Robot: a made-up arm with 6 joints. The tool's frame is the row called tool. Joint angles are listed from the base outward. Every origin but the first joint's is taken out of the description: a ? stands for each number. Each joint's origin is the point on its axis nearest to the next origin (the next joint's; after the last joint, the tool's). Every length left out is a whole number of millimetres.
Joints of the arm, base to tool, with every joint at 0 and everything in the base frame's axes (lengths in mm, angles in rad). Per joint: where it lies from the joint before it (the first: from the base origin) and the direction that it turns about. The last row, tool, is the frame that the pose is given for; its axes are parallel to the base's.
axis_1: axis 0 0 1 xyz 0 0 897
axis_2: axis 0 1 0 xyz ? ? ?
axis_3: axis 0 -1 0 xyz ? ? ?
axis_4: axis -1 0 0 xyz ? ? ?
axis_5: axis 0 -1 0 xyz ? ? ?
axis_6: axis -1 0 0 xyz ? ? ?
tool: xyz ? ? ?
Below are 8 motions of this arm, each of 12 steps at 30 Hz.
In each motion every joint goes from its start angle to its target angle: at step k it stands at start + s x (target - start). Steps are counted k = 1, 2, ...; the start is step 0. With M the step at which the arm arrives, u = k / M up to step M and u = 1 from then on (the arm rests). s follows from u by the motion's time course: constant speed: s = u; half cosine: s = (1 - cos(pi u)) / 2; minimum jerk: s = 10 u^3 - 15 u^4 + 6 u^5.
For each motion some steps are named. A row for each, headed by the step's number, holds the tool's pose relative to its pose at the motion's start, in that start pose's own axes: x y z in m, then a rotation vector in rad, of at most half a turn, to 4 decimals.
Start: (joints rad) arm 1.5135 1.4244 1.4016 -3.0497 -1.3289 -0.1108
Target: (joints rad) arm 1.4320 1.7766 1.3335 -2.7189 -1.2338 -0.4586
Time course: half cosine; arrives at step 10
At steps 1, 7, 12:
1: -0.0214 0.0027 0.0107 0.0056 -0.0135 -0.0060
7: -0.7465 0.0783 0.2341 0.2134 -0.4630 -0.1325
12: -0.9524 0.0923 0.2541 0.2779 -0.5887 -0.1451

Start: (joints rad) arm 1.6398 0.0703 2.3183 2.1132 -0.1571 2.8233
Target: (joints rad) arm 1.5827 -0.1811 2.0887 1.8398 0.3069 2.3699
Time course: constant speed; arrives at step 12
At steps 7, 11, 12:
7: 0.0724 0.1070 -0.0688 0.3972 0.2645 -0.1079
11: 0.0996 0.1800 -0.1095 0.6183 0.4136 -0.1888
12: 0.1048 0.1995 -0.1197 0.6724 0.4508 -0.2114

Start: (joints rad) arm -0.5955 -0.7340 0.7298 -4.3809 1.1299 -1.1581
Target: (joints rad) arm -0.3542 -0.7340 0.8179 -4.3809 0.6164 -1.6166
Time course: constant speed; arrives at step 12
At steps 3, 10, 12:
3: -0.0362 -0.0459 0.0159 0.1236 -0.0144 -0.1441
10: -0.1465 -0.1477 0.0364 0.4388 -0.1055 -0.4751
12: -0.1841 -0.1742 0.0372 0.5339 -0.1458 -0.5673

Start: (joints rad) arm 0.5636 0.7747 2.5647 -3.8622 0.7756 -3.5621
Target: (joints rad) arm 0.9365 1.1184 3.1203 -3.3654 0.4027 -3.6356
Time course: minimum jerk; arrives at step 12
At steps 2, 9, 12:
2: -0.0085 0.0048 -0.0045 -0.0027 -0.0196 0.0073
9: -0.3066 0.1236 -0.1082 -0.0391 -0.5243 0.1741
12: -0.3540 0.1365 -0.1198 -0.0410 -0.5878 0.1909

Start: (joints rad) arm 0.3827 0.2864 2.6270 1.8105 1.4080 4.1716
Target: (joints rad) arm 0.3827 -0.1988 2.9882 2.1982 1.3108 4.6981
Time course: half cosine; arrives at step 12
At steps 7, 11, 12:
7: -0.2296 0.4441 0.7161 -0.8656 0.0380 -0.2874
11: -0.3778 0.8122 0.9840 -1.3283 0.0658 -0.4982
12: -0.3850 0.8315 0.9940 -1.3499 0.0674 -0.5095

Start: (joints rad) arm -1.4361 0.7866 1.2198 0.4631 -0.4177 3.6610
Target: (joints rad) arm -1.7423 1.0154 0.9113 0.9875 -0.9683 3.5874
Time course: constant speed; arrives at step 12
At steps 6, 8, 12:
6: 0.2087 -0.1941 0.6172 -0.2417 -0.5734 -0.1567
8: 0.2305 -0.2483 0.8343 -0.3170 -0.7635 -0.2038
12: 0.2052 -0.3448 1.2630 -0.4669 -1.1356 -0.2909

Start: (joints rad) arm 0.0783 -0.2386 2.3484 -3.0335 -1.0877 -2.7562
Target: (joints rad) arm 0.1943 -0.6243 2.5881 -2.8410 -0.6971 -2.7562
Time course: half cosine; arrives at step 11
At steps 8, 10, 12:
8: 0.7261 -0.4573 0.4303 -0.2246 -0.1526 -0.0738
10: 0.8221 -0.5557 0.5398 -0.2747 -0.1736 -0.0972
12: 0.8339 -0.5689 0.5549 -0.2815 -0.1763 -0.1005

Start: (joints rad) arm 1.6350 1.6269 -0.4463 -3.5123 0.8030 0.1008
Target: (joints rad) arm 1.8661 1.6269 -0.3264 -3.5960 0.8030 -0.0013
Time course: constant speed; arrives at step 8
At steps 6, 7, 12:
6: -0.0678 -0.1263 -0.0718 0.0374 0.1065 0.0982
7: -0.0769 -0.1508 -0.0816 0.0417 0.1246 0.1129
12: -0.0852 -0.1762 -0.0907 0.0455 0.1427 0.1272

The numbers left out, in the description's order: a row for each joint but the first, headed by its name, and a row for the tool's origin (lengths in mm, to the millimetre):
axis_2: 204 0 0
axis_3: 0 0 860
axis_4: 1468 0 198
axis_5: 0 0 0
axis_6: 190 0 0
tool: 0 0 0

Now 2 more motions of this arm.
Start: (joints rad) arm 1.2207 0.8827 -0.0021 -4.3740 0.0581 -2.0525
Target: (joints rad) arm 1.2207 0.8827 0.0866 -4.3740 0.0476 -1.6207
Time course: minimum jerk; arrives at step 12
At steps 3, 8, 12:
3: -0.0021 0.0021 0.0151 -0.0452 -0.0096 0.0001
8: -0.0199 0.0161 0.1146 -0.3446 -0.0729 -0.0099
12: -0.0266 0.0204 0.1448 -0.4359 -0.0918 -0.0167

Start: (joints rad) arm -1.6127 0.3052 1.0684 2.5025 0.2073 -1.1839
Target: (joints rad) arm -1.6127 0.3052 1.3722 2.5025 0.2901 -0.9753
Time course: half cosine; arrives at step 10
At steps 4, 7, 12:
4: -0.0541 -0.1541 0.0482 -0.0858 -0.0329 -0.0758
7: -0.1482 -0.3435 0.1111 -0.1993 -0.0667 -0.1776
12: -0.2002 -0.4257 0.1399 -0.2522 -0.0788 -0.2255

